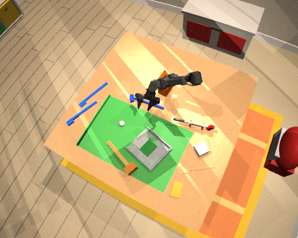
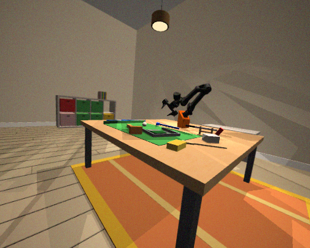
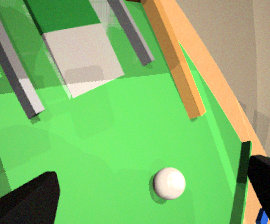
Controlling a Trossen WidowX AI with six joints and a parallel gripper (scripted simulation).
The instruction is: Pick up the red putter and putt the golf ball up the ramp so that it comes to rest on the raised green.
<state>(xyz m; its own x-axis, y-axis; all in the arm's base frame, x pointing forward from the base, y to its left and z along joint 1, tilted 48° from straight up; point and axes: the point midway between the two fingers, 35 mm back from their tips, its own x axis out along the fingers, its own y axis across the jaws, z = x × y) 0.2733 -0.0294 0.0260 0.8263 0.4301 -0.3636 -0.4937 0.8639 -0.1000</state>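
Now: gripper tip 14 cm above the blue putter, 12 cm past it and 8 cm to the left of it. Also, from my gripper tip: white golf ball: 13 cm below, 13 cm ahead, 12 cm to the right; red putter: 34 cm to the left, 14 cm behind, 10 cm below; green mat: 18 cm ahead, 15 cm below, 2 cm to the left.
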